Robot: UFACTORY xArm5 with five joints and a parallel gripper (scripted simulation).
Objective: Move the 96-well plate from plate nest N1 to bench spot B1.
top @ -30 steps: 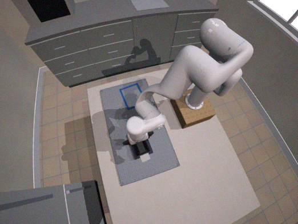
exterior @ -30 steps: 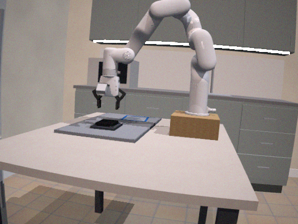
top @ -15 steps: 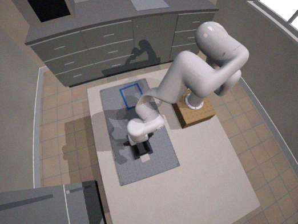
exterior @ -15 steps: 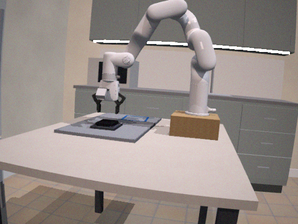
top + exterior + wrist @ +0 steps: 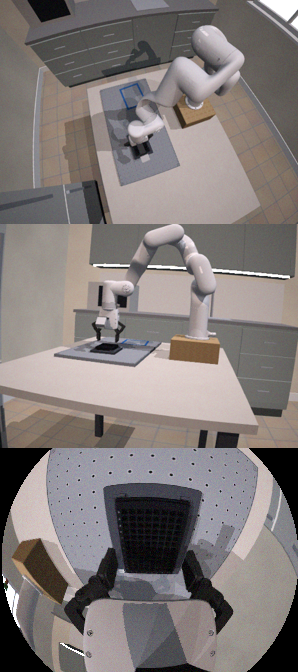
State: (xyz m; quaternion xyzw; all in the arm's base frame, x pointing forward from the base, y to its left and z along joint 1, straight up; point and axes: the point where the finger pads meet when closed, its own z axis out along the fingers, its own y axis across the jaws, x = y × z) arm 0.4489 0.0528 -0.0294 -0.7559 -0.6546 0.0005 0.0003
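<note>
Now: hand 40 mm above the 96-well plate. Round my hand: plate nest N1 (50 mm below).
</note>
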